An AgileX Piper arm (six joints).
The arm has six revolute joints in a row. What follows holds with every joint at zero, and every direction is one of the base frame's. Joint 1 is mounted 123.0 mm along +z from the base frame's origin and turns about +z. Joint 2 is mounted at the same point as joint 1 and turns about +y. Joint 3 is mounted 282.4 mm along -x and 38.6 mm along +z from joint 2 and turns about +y. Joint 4 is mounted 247.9 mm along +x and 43.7 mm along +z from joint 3 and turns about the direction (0.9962, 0, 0.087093). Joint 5 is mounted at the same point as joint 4 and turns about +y. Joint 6 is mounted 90.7 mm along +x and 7.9 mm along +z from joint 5 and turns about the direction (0.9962, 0, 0.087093). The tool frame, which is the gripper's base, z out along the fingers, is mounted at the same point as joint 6; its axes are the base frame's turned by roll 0.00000, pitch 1.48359 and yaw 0.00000 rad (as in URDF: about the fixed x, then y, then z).
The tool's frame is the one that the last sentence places.
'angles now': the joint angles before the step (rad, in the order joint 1, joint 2, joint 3, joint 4, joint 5, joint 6). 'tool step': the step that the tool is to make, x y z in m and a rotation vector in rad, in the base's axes. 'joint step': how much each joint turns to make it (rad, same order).
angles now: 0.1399 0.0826 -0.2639 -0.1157 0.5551 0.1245
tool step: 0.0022 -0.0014 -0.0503 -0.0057 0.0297 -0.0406
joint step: -0.0476 -0.0872 0.1840 -0.0015 -0.0670 0.0010
